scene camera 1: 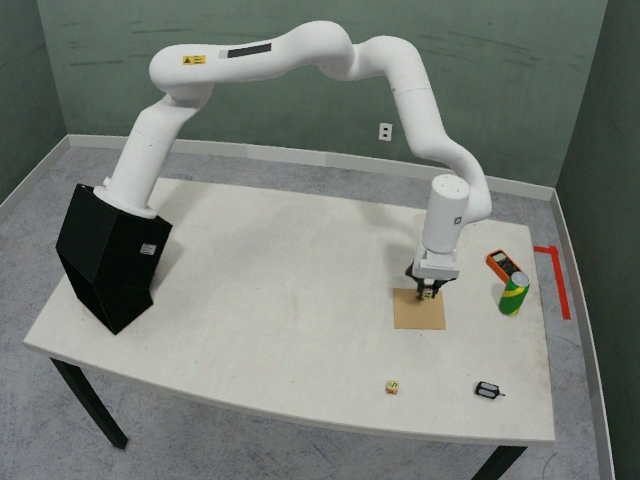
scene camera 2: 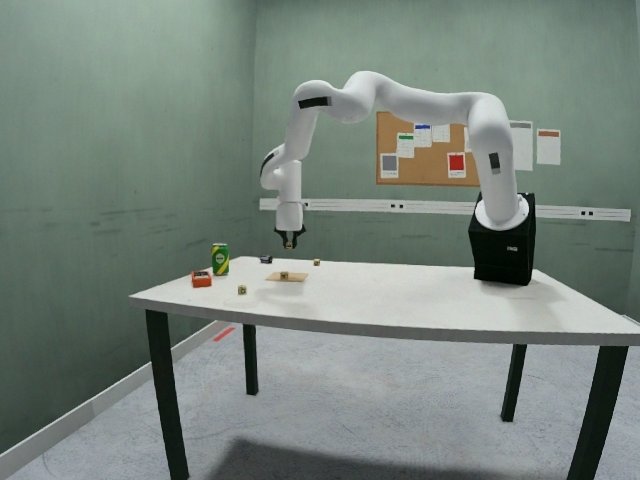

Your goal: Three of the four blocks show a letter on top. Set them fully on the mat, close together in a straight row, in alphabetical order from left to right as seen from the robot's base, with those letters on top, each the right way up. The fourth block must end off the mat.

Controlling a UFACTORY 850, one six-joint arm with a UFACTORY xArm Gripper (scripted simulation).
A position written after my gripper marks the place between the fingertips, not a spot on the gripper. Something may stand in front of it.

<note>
I see my gripper [scene camera 2: 289, 248] and a tan mat [scene camera 1: 409, 313].
</note>
